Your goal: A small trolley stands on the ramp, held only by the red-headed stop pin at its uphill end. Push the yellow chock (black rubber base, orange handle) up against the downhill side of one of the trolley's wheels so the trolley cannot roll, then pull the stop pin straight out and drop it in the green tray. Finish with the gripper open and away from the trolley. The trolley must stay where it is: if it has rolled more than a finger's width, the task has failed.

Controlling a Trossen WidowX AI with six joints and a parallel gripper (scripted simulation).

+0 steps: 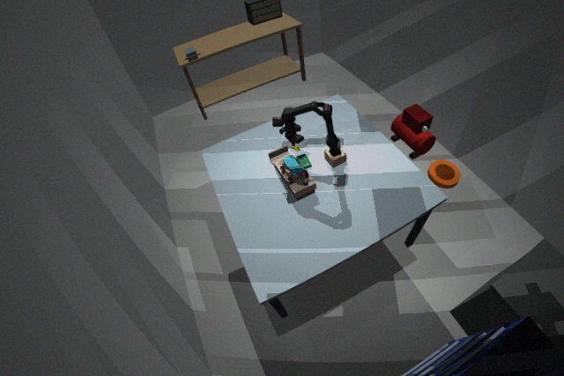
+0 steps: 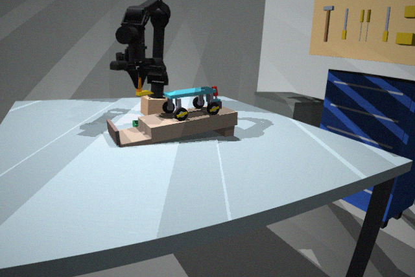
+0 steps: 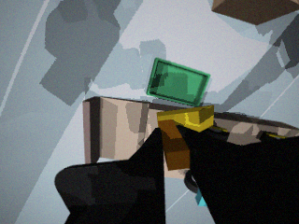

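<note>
My gripper tip is 280 mm to the right of the red-headed stop pin, 90 mm short of it and 20 mm above it. The rest, counted from my gripper tip: green tray (170 mm below, 60 mm to the left, 30 mm behind); then yellow chock (20 mm to the left, 10 mm below); then dark stop wall (130 mm below, 110 mm to the right, 80 mm ahead).
</note>
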